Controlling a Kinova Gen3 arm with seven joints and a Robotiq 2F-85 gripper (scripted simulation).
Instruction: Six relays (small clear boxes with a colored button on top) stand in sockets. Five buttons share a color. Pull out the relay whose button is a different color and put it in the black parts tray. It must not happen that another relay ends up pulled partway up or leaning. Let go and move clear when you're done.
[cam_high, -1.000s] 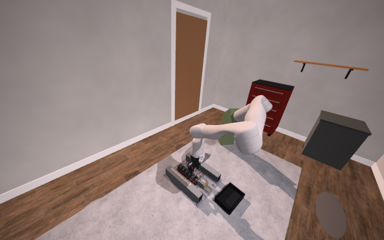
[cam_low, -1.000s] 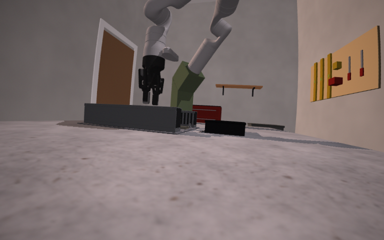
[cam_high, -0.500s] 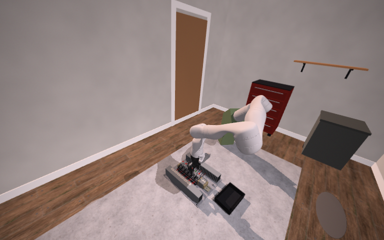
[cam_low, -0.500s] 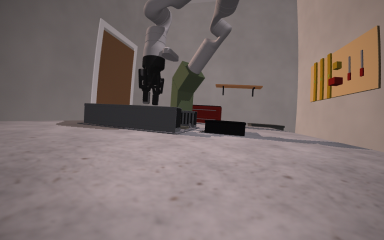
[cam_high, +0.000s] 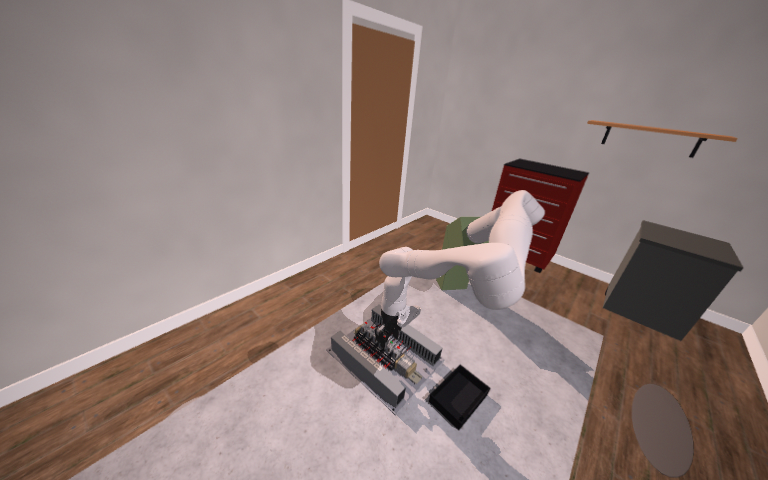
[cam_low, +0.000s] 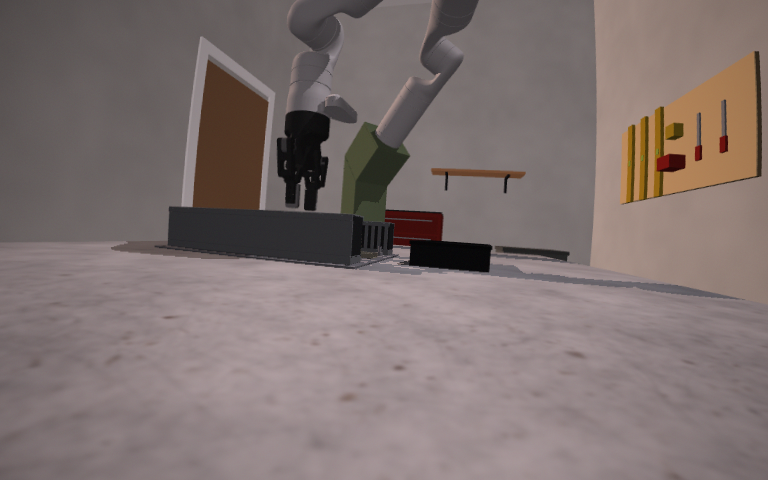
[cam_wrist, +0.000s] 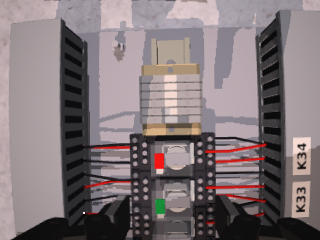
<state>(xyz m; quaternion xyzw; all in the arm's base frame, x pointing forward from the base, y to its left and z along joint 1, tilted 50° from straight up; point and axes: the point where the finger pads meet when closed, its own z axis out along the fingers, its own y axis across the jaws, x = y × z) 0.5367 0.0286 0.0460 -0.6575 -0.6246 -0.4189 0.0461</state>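
The relay is 40 mm below my hand. Also, from my hand: black parts tray: 80 mm behind, 240 mm to the left, 70 mm below.
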